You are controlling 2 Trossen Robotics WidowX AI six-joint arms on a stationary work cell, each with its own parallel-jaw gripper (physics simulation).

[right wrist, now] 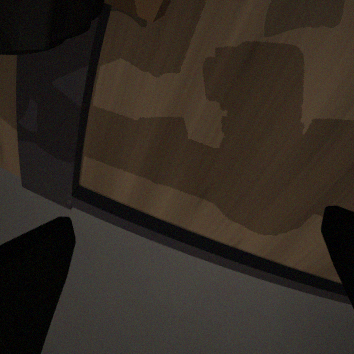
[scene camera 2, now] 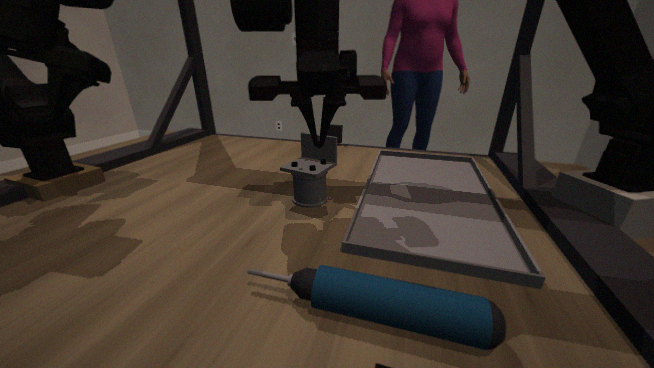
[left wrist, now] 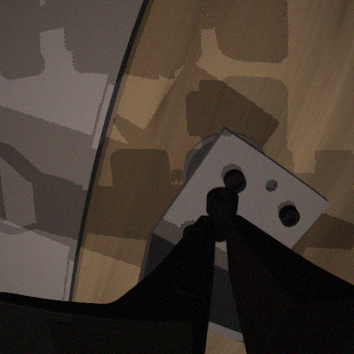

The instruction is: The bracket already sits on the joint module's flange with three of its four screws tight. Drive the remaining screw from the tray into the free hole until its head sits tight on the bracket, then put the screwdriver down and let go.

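The grey bracket sits on the cylindrical joint module. Three black screw heads show on its flat plate; in the left wrist view one is partly covered by a finger. A small round mark lies near one plate edge. The free hole is hidden or unclear. My left gripper is shut on a black screw, above the bracket and close to its upright plate. My right gripper is open and empty, away from the bracket. The blue screwdriver lies on the table.
The grey tray lies beside the joint module, to its right in the scene view. A dark frame beam runs along the table's edge under the right gripper. A person stands behind the table.
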